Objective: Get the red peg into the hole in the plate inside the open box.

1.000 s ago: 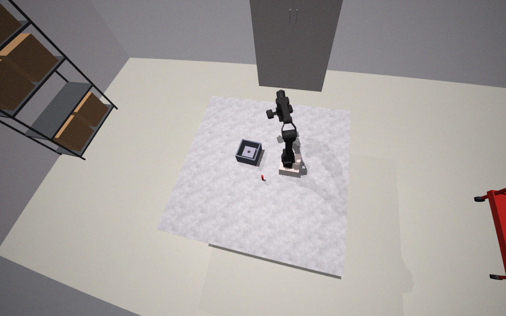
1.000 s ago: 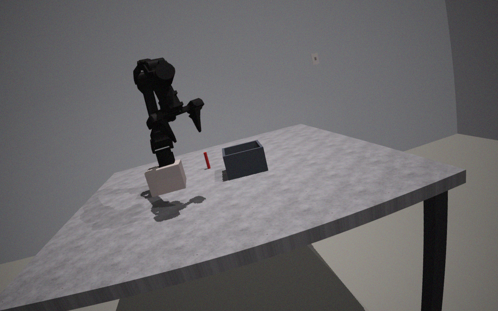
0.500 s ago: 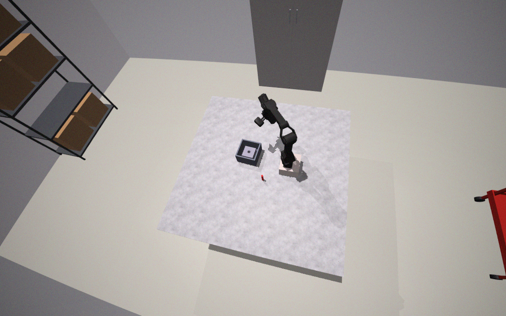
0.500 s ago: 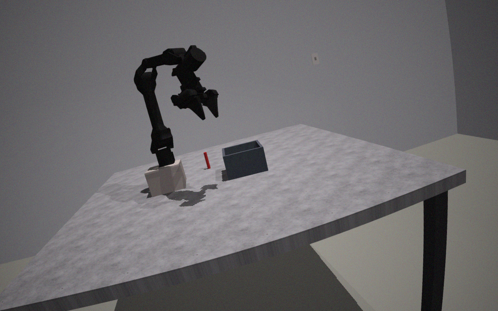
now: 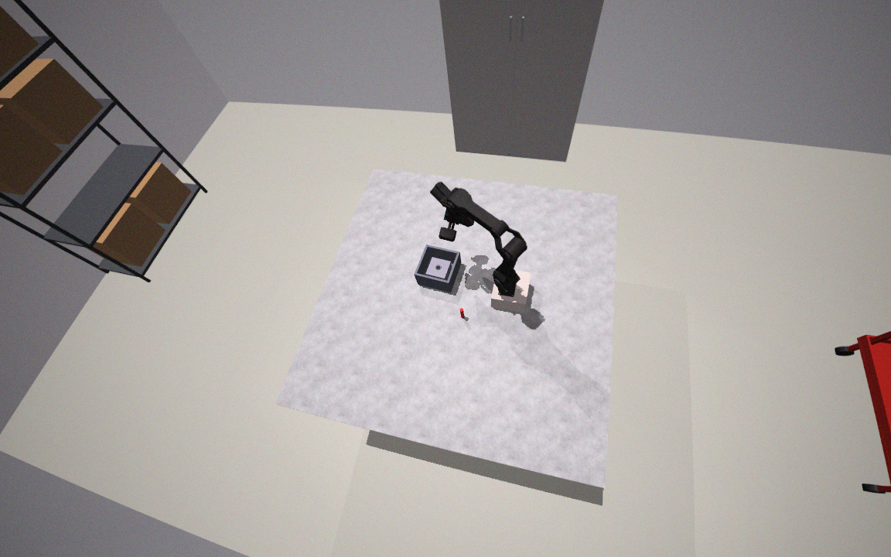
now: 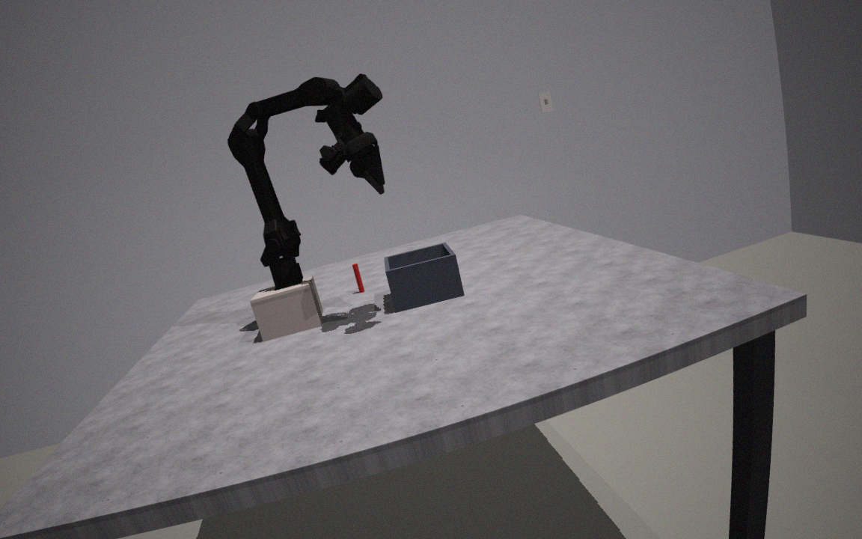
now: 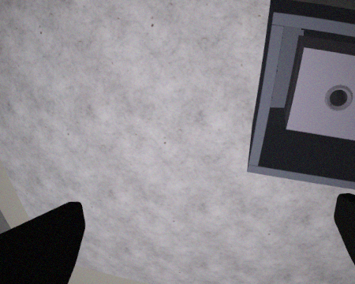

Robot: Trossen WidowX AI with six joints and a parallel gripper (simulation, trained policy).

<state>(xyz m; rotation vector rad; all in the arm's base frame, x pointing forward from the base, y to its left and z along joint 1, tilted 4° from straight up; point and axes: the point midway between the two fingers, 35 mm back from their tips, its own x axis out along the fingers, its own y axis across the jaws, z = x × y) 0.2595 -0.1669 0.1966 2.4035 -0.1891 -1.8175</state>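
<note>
My gripper tip is 100 mm past the red peg, 280 mm to the right of it and 240 mm above it. Round my gripper tip: grey box (50 mm ahead, 90 mm to the left, 250 mm below).
</note>
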